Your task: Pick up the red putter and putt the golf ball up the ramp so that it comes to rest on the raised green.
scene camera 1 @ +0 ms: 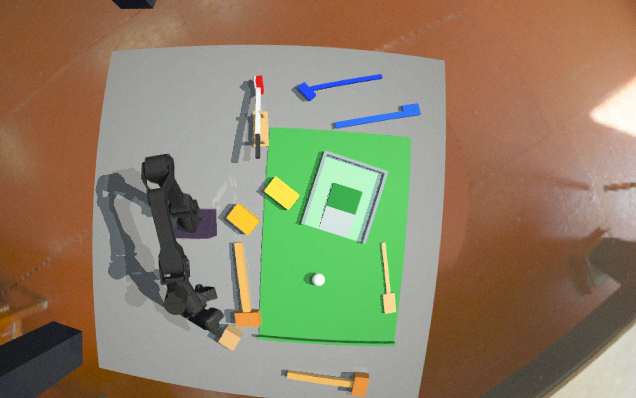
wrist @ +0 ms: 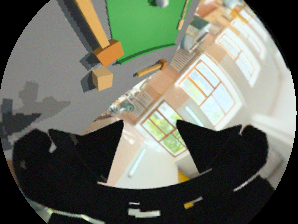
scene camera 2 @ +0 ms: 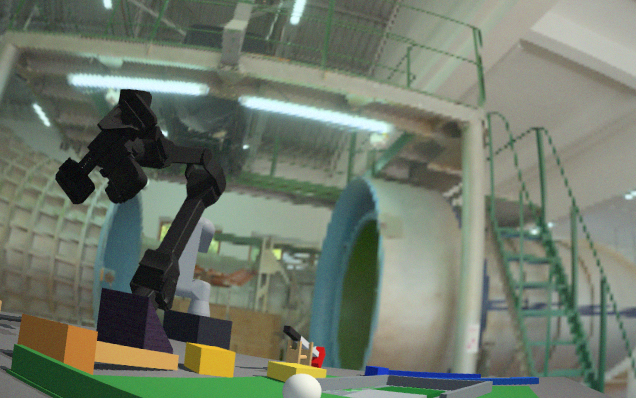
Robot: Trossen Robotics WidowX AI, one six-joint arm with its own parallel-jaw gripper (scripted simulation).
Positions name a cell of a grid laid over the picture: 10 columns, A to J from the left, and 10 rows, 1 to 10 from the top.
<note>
The gripper (scene camera 2: B4) is open, with nothing in its grasp. Also in view: a green mat (scene camera 1: F8).
The gripper is seen too in scene camera 1 (scene camera 1: D9) and in the wrist view (wrist: F6).
</note>
